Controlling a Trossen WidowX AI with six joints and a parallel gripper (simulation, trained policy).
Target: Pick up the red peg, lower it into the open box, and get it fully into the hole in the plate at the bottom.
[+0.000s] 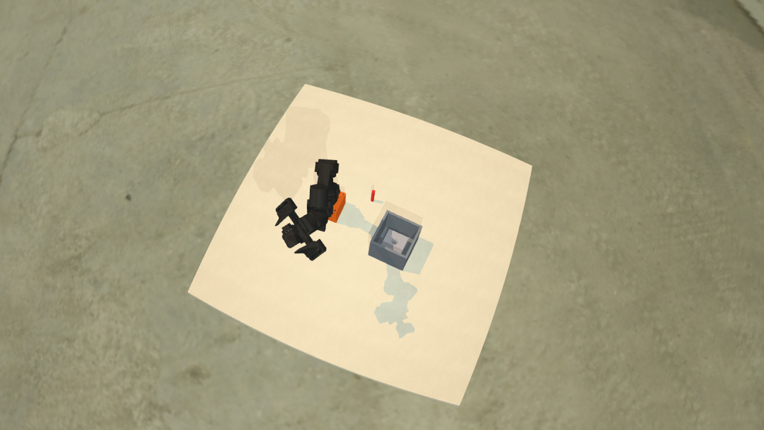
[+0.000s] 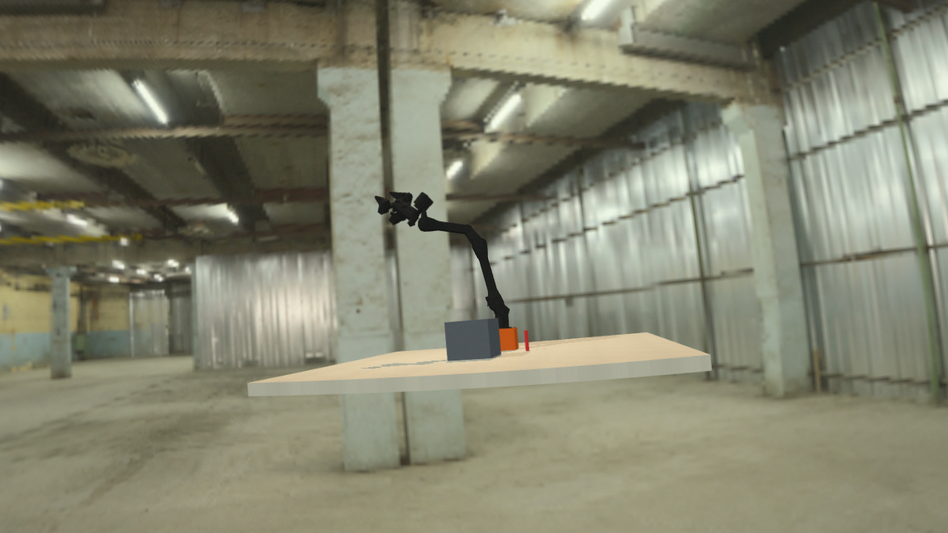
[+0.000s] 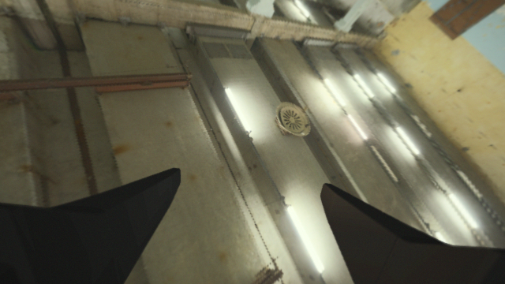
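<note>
The red peg lies 2 cm behind my gripper tip, 59 cm to the left of it and 68 cm below it. From my gripper tip the other things lie so: plate: 17 cm ahead, 45 cm to the left, 68 cm below.
</note>
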